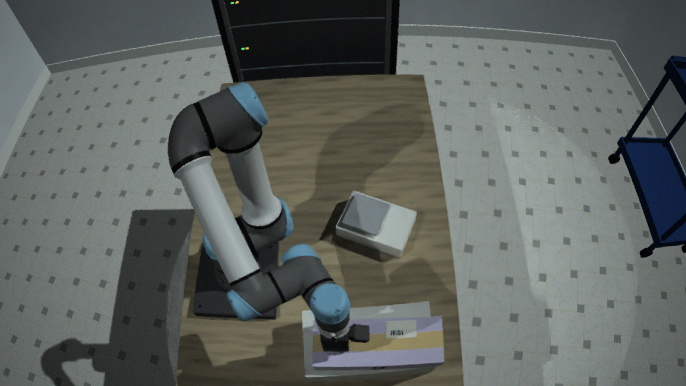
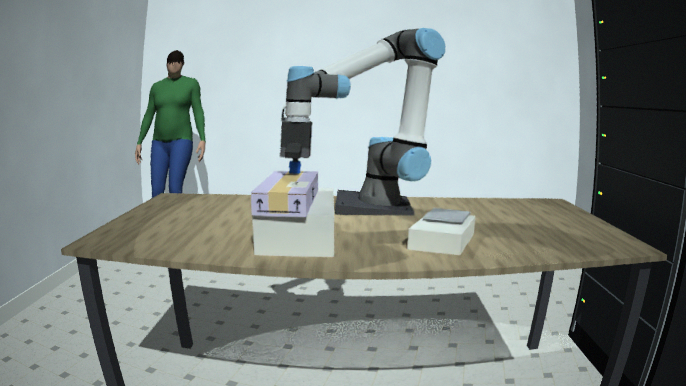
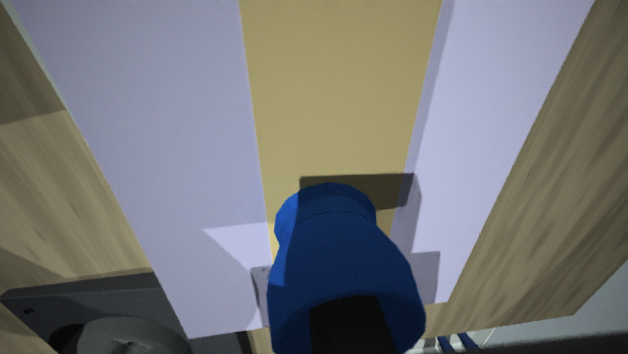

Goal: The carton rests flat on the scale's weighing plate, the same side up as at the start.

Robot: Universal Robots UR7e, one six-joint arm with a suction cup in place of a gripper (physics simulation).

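Pixels of known places: hand, its tool point: (image 2: 294, 172) (image 3: 326, 228); arm's base, origin of its link: (image 2: 379, 200) (image 3: 134, 345).
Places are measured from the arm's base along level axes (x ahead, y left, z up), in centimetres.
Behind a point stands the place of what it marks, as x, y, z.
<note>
The lilac carton (image 1: 380, 356) {36.4, -38.9, 14.0} (image 2: 280, 200) {53.9, -37.9, 12.1} (image 3: 180, 125) {30.7, -29.1, 14.0} with a tan tape stripe rests flat on the tall white block (image 2: 295, 240) {52.7, -34.4, 1.9}, its printed arrows pointing up and its label on top. My blue suction cup (image 2: 295, 173) (image 3: 326, 192) is over the carton's end nearer the arm base, right at or just above the tape; the contact spot is hidden. The cup looks full length and holds nothing. The scale (image 1: 400, 226) {53.4, 2.7, 3.3} (image 2: 440, 240) {56.7, 1.8, 1.2} stands apart, with its grey weighing plate (image 1: 365, 215) {43.4, 8.3, 4.9} (image 2: 446, 216) {46.7, 7.3, 4.9} bare.
The arm's dark base plate (image 1: 235, 312) (image 2: 350, 203) {6.8, -11.9, 0.8} is bolted to the wooden table (image 1: 300, 110) {30.6, 63.9, -2.2} (image 2: 200, 235) {32.6, -61.5, -2.2}. A black cabinet (image 1: 310, 40) stands past the table's far end. A blue cart (image 1: 636, 176) is on the floor at the right. A person in green (image 2: 172, 110) stands behind the table.
</note>
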